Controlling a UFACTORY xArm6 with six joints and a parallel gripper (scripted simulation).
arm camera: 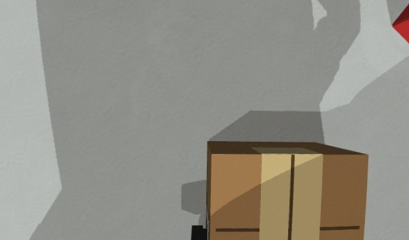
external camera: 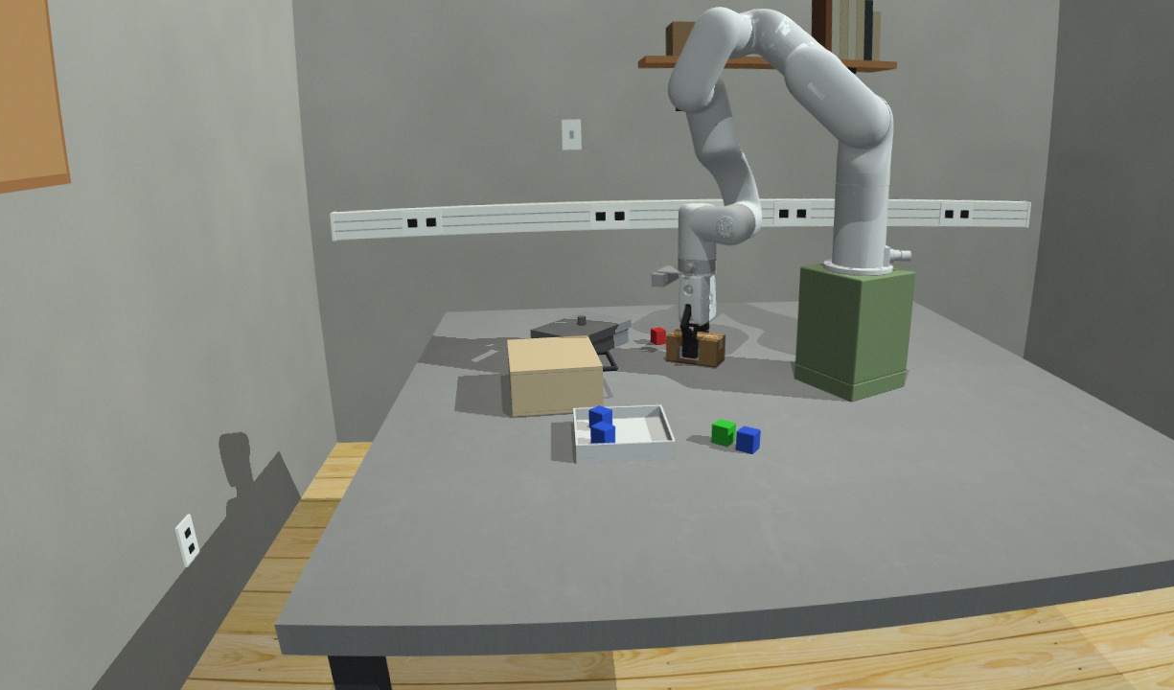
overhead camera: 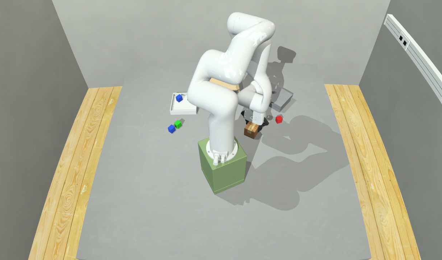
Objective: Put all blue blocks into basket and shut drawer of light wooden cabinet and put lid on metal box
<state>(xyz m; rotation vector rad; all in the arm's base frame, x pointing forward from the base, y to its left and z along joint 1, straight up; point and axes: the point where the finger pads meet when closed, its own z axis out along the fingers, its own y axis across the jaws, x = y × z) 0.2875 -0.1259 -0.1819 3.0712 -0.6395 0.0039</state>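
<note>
The brown cardboard box is right at my hand. Also, from my hand: grey metal lid 24 cm ahead, 10 cm to the right, 1 cm above; then dark metal box 24 cm ahead, 10 cm to the right, 1 cm below; then red block 13 cm to the right, 7 cm ahead, 2 cm below.
</note>
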